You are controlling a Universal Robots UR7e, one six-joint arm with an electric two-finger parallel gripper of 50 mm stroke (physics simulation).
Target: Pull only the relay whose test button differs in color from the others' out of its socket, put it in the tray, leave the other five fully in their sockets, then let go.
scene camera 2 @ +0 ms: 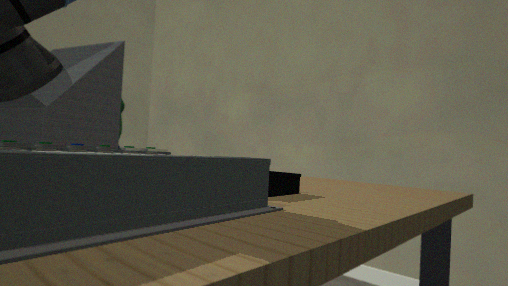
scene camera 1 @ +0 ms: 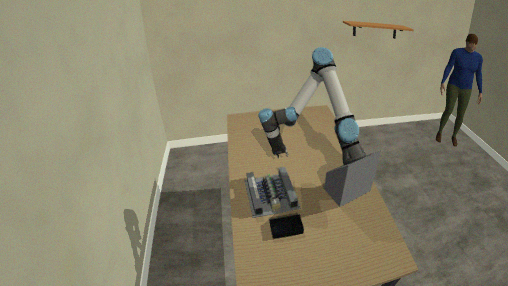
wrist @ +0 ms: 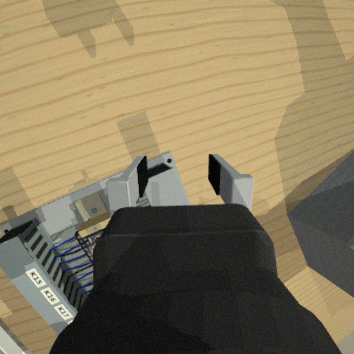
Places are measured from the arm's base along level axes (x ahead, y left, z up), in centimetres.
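Pixels of known places: gripper, fingertip midpoint: [scene camera 1: 282, 156] [wrist: 177, 167]; arm's base, link origin: [scene camera 2: 29, 81] [scene camera 1: 355, 160].
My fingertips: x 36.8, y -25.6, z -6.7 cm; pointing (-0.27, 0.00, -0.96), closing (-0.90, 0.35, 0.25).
For each thing: its top centre in the pictures, then the offset to it from my fingertips.
- relay's blue test button, top centre: [scene camera 2: 80, 144] dx +11.4, dy +13.0, dz -6.3 cm
- black tray, top centre: [scene camera 2: 246, 170] [scene camera 1: 286, 224] dx +10.2, dy +44.1, dz -9.8 cm
- grey wire duct, top centre: [scene camera 2: 162, 155] [wrist: 69, 328] [scene camera 1: 253, 189] dx +21.3, dy +15.7, dz -7.0 cm
A row of relays [scene camera 1: 270, 188] stands between two grey wire ducts on the panel. In scene camera 2 one relay's blue test button [scene camera 2: 77, 145] shows among several green ones [scene camera 2: 45, 143] [scene camera 2: 105, 146]; the relay bodies are hidden behind the duct. The black tray [scene camera 1: 287, 234] [scene camera 2: 284, 184] lies beside the panel's near end and looks empty. My gripper [scene camera 1: 282, 155] [wrist: 177, 167] is open and empty, above the table beyond the panel's far end. In the wrist view the gripper body hides the relays.
The grey wire duct [scene camera 2: 150, 200] [wrist: 22, 260] rises along the panel side; labels K15, K16 and K17 show on it. A large grey angled block [scene camera 1: 357, 180] [scene camera 2: 100, 105] [wrist: 330, 230] stands right of the panel, by the arm's base. A person [scene camera 1: 462, 70] stands beyond the table.
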